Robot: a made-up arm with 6 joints.
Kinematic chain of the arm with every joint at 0, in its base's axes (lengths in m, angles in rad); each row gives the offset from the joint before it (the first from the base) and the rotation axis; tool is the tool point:
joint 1: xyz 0 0 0.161 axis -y
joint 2: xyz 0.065 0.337 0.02 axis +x
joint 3: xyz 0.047 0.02 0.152 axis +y
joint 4: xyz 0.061 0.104 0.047 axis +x
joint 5: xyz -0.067 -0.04 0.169 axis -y
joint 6: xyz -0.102 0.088 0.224 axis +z
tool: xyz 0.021 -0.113 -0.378
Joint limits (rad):
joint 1: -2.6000..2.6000
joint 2: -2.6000..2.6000
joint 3: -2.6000..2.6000
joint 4: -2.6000..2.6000
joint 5: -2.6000..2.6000
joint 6: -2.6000..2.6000
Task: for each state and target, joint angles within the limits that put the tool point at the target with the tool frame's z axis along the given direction. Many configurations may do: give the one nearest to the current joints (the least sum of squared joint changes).
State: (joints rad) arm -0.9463 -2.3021 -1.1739 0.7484 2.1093 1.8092
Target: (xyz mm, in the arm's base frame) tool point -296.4 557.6 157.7 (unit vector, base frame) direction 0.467 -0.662 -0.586
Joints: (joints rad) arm -0.5819 -1.9178 -1.5322 0.5449 2.6000 2.3518
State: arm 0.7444 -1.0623 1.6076 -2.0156 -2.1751 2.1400
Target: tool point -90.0 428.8 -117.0 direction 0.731 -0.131 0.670
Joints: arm 0.0701 -1.5585 0.8245 -2.2367 -2.4761 1.8073
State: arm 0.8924 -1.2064 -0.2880 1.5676 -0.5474 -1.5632
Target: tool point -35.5 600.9 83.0 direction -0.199 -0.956 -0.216
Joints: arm 1.6454 -1.0029 0.0744 2.3623 0.1492 -1.4592
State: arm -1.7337 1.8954 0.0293 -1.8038 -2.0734 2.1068
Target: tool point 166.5 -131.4 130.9 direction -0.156 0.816 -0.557
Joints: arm -1.5815 2.3703 0.3161 -1.2043 -2.4017 2.0565
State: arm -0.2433 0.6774 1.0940 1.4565 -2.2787 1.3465
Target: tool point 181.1 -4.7 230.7 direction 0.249 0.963 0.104
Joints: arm -0.1649 0.9680 1.0785 1.3701 -2.3154 1.2451
